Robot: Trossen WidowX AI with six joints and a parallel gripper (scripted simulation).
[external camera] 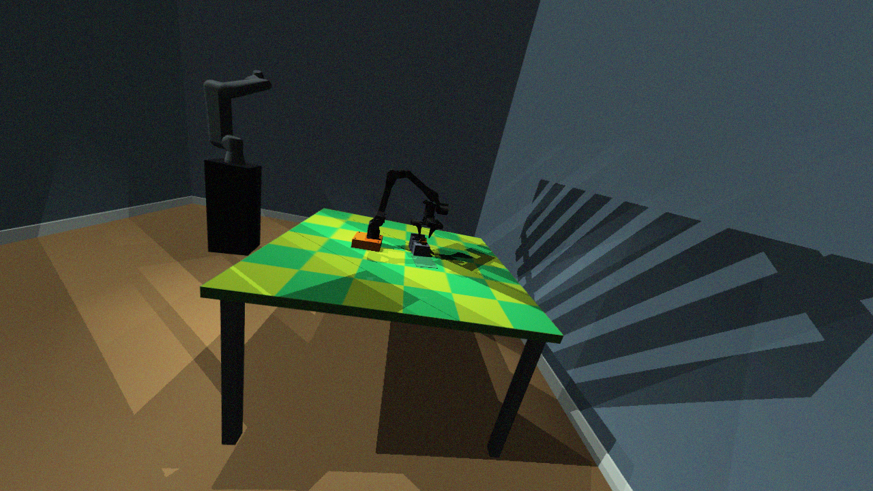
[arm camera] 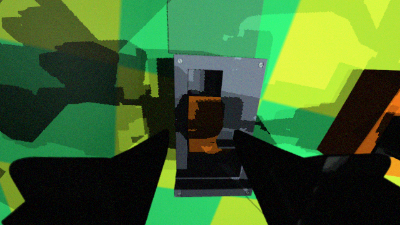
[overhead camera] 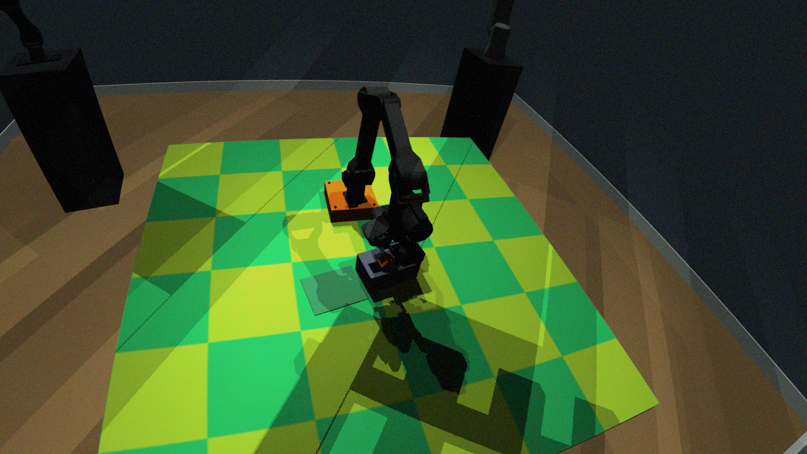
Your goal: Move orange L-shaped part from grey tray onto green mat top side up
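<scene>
Right now my gripper tip is 20 mm past the orange L-shaped part, 30 mm to the right of it and 50 mm above it. The rest, counted from my gripper tip: green mat 10 mm behind, 150 mm to the right, 110 mm below.
</scene>
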